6 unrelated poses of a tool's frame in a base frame.
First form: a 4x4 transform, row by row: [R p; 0 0 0 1], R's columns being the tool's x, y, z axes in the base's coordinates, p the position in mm. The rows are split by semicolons.
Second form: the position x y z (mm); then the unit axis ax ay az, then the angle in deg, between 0 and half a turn. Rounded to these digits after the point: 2 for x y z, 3 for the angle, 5 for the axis.
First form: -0.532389 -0.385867 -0.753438 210.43; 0.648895 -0.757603 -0.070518 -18.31; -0.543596 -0.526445 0.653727 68.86; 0 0 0 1
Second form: 210.43 -18.31 68.86 -0.39644 -0.18246 0.89975 144.898
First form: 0.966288 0.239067 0.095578 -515.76; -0.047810 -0.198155 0.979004 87.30; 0.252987 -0.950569 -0.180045 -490.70; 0 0 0 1
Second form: -515.76 87.30 -490.70 -0.98592 -0.08043 -0.14658 101.885
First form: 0.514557 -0.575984 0.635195 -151.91; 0.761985 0.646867 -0.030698 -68.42; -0.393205 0.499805 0.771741 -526.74; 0 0 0 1
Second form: -151.91 -68.42 -526.74 0.29990 0.58136 0.75636 62.187
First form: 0.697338 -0.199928 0.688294 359.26; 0.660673 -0.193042 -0.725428 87.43; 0.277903 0.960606 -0.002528 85.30; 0 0 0 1
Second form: 359.26 87.43 85.30 0.87046 0.21187 0.44431 104.425
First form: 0.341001 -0.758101 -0.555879 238.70; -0.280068 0.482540 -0.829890 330.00; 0.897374 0.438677 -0.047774 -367.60; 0 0 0 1
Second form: 238.70 330.00 -367.60 0.63831 -0.73124 0.24053 96.437
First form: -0.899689 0.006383 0.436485 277.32; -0.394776 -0.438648 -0.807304 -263.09; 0.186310 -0.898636 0.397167 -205.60; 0 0 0 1
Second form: 277.32 -263.09 -205.60 -0.18968 0.51956 -0.83312 166.069
